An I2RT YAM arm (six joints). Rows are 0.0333 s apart.
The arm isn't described. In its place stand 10 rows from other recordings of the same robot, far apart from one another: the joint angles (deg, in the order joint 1, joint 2, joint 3, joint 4, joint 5, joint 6), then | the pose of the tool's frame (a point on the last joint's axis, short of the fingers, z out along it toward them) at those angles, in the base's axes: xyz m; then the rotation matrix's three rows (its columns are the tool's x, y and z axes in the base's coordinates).
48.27 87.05 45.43 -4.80 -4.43 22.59 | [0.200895 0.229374 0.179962], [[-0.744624 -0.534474 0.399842], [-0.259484 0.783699 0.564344], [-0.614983 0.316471 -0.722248]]
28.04 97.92 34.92 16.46 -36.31 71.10 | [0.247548 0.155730 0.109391], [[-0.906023 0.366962 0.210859], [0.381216 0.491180 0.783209], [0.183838 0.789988 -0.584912]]
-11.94 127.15 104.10 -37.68 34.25 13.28 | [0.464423 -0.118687 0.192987], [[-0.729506 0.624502 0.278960], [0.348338 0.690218 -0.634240], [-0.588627 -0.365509 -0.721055]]
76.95 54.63 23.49 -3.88 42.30 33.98 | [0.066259 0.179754 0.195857], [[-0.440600 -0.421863 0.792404], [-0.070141 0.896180 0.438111], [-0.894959 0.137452 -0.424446]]
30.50 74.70 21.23 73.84 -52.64 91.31 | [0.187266 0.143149 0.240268], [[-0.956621 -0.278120 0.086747], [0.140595 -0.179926 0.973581], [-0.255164 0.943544 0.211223]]
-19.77 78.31 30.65 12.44 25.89 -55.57 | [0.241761 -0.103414 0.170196], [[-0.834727 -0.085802 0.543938], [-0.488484 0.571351 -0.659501], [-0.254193 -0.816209 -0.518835]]
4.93 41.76 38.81 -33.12 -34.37 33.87 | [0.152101 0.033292 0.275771], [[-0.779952 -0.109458 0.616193], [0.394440 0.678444 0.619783], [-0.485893 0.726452 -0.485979]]
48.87 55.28 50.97 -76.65 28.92 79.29 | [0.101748 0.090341 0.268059], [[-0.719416 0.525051 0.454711], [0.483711 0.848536 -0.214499], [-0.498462 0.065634 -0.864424]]
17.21 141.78 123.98 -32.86 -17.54 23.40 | [0.519765 0.172225 0.175582], [[-0.862529 -0.132997 0.488217], [0.129271 0.874907 0.466719], [-0.489217 0.465671 -0.737440]]
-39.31 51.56 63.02 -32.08 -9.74 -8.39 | [0.147856 -0.113278 0.389346], [[-0.342795 0.456743 0.820900], [0.094812 0.886206 -0.453486], [-0.934613 -0.077622 -0.347092]]
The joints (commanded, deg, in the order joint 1, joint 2, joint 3, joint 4, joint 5, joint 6), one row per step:
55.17, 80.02, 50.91, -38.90, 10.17, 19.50
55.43, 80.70, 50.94, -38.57, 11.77, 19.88
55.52, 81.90, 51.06, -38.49, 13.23, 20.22
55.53, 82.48, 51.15, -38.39, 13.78, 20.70
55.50, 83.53, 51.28, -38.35, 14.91, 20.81
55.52, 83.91, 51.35, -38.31, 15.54, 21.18
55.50, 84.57, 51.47, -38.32, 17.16, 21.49
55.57, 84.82, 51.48, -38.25, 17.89, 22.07
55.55, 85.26, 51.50, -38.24, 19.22, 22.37
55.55, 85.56, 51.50, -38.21, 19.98, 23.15
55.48, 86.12, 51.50, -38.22, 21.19, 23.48
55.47, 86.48, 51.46, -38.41, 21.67, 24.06
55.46, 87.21, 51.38, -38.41, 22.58, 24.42
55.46, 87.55, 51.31, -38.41, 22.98, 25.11
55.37, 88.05, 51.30, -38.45, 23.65, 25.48
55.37, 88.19, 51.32, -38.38, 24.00, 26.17
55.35, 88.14, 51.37, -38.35, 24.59, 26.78
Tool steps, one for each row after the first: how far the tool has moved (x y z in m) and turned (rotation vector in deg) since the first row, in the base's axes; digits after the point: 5 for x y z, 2 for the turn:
0.00081, 0.00152, -0.00228, -0.97, -0.97, -0.68
0.00250, 0.00313, -0.00650, -2.44, -1.47, -1.42
0.00346, 0.00403, -0.00838, -2.88, -1.59, -2.04
0.00522, 0.00515, -0.01205, -4.16, -1.96, -2.54
0.00590, 0.00564, -0.01322, -4.57, -2.25, -3.07
0.00744, 0.00600, -0.01523, -5.76, -3.17, -3.91
0.00779, 0.00633, -0.01609, -6.05, -3.58, -4.61
0.00884, 0.00630, -0.01765, -6.97, -4.37, -5.33
0.00942, 0.00638, -0.01878, -7.27, -4.73, -6.27
0.01061, 0.00628, -0.02097, -8.25, -5.35, -7.00
0.01084, 0.00604, -0.02272, -8.76, -5.37, -7.64
0.01161, 0.00615, -0.02607, -9.77, -5.66, -8.20
0.01187, 0.00612, -0.02778, -10.03, -5.71, -8.92
0.01275, 0.00598, -0.02987, -10.70, -5.94, -9.50
0.01310, 0.00613, -0.03027, -10.62, -6.14, -10.22
0.01352, 0.00599, -0.02967, -10.54, -6.64, -10.99

